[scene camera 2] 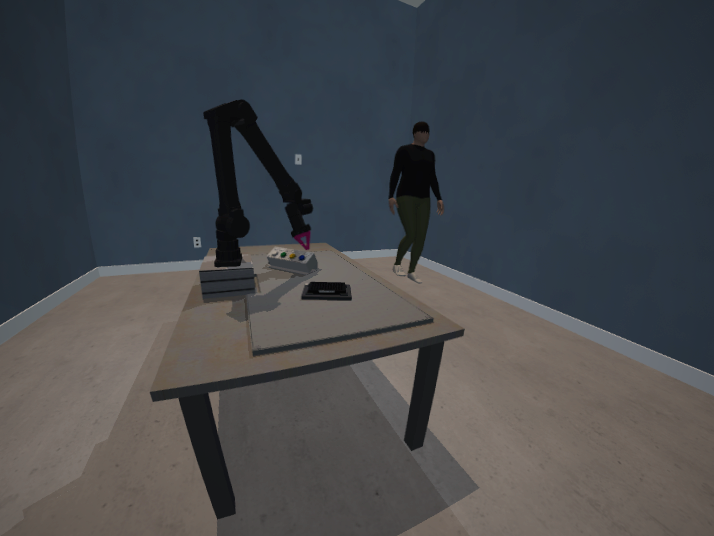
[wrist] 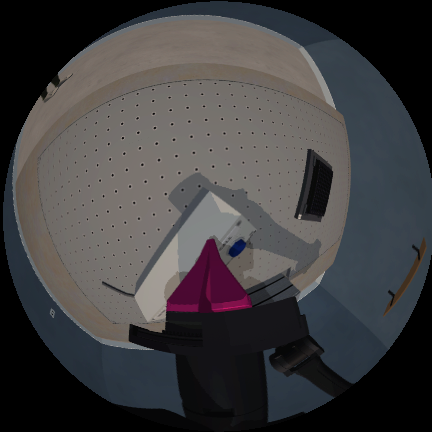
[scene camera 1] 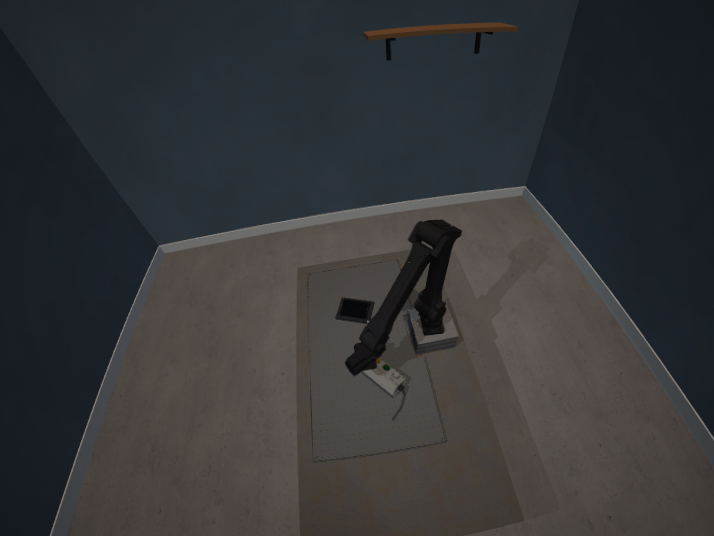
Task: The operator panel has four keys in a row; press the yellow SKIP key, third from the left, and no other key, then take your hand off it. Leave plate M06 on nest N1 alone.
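Places are measured from the arm's base along level axes (x back, y up, z left), in centimetres.
Pixels of known places: gripper, between the fingertips: (scene camera 2: 307,249) (wrist: 211,242); arm's base, origin of its link: (scene camera 2: 229,261) (scene camera 1: 431,322).
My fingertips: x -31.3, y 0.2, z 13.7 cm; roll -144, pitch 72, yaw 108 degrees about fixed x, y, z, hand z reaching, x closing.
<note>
For each thing: its middle in the pictures, then the offset to it from my fingertips. "pt": a spot on its surface instead.
- white operator panel, middle of its body: (wrist: 185,270) (scene camera 1: 378,370) (scene camera 2: 291,259) dx +6.9, dy -4.9, dz +3.1 cm
- green key, middle of its body: (scene camera 1: 386,367) (scene camera 2: 283,254) dx +10.2, dy -2.7, dz +3.4 cm
- blue key, middle of its body: (wrist: 235,246) (scene camera 2: 302,258) dx +3.2, dy -2.7, dz -3.7 cm
- whitish key, middle of its body: (scene camera 2: 275,253) dx +13.7, dy -2.7, dz +6.9 cm
- black plate, middle of its body: (wrist: 320,189) (scene camera 2: 327,287) (scene camera 1: 354,308) dx -1.6, dy -7.2, dz -29.1 cm
- dark nest, middle of its body: (wrist: 317,188) (scene camera 2: 327,290) (scene camera 1: 355,309) dx -1.6, dy -8.2, dz -29.1 cm
- cable, a spot on its surface: (wrist: 116,290) (scene camera 1: 397,411) pt dx +13.0, dy -8.4, dz +19.6 cm
The white operator panel (scene camera 1: 387,383) (scene camera 2: 291,265) (wrist: 200,220) lies askew on the perforated board. Its yellow key (scene camera 1: 377,361) (scene camera 2: 292,256) stands between the green key (scene camera 1: 386,367) (scene camera 2: 283,254) and the blue key (scene camera 2: 301,257) (wrist: 237,247); a whitish key (scene camera 2: 275,252) is at the other end. My gripper (scene camera 2: 306,248) (wrist: 211,242) is shut and empty, its magenta tip low over the panel's blue-key end. Contact cannot be told. In the wrist view the fingers hide the yellow key. A black plate (scene camera 1: 355,308) (scene camera 2: 327,285) (wrist: 320,185) sits in a dark nest (scene camera 2: 327,297) (wrist: 304,192), apart from the gripper.
The arm's base stands on a grey block (scene camera 2: 227,280) (scene camera 1: 436,344) beside the board. A cable (scene camera 1: 401,406) (wrist: 116,290) runs from the panel's end. A person (scene camera 2: 416,173) stands beyond the table (scene camera 2: 311,367). A wooden shelf (scene camera 1: 441,30) is on the wall.
</note>
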